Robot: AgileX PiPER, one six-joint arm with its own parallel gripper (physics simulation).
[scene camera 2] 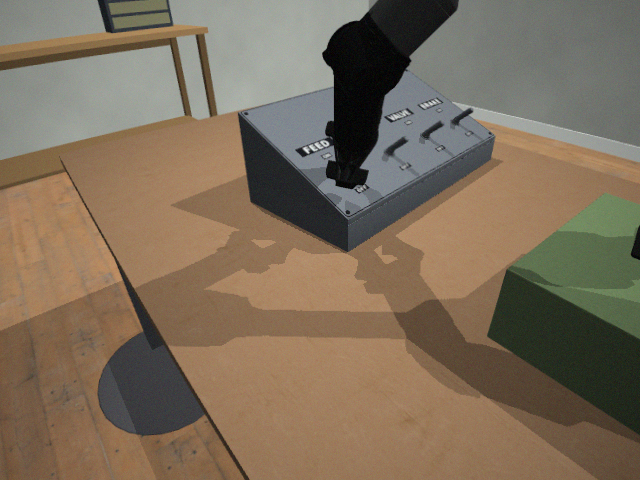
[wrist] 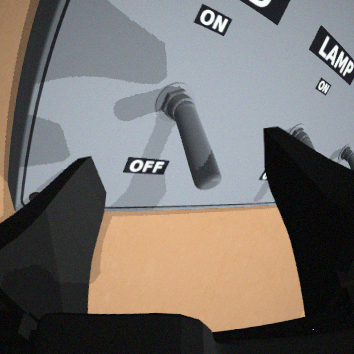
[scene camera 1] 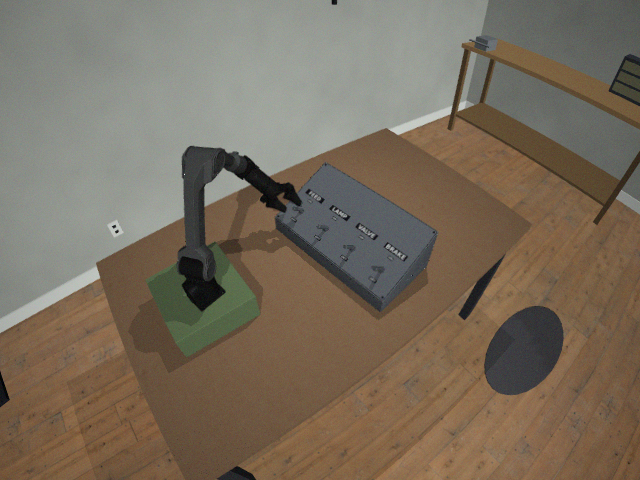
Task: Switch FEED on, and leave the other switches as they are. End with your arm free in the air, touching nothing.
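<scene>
The grey sloped switch box [scene camera 1: 356,196] [scene camera 2: 289,121] has four levers. The FEED lever [scene camera 1: 297,209] [wrist: 197,145] leans down towards its OFF label [wrist: 146,166]; its ON label [wrist: 213,20] is above. My gripper [scene camera 1: 292,206] [scene camera 2: 346,174] [wrist: 178,161] is open, with its fingertips on either side of the FEED lever and apart from it in the wrist view. The LAMP lever [scene camera 1: 323,227] [scene camera 2: 397,147], VALVE lever [scene camera 1: 349,249] [scene camera 2: 433,130] and BRAKE lever [scene camera 1: 378,269] [scene camera 2: 462,116] also lean to their OFF side. My gripper hides the FEED lever in scene camera 2.
The box stands on a brown table [scene camera 1: 310,372] [scene camera 2: 320,413]. The arm stands on a green block [scene camera 1: 232,294] [scene camera 2: 558,341] at one end of the table. A wooden bench [scene camera 1: 558,77] [scene camera 2: 186,32] is farther off by the wall.
</scene>
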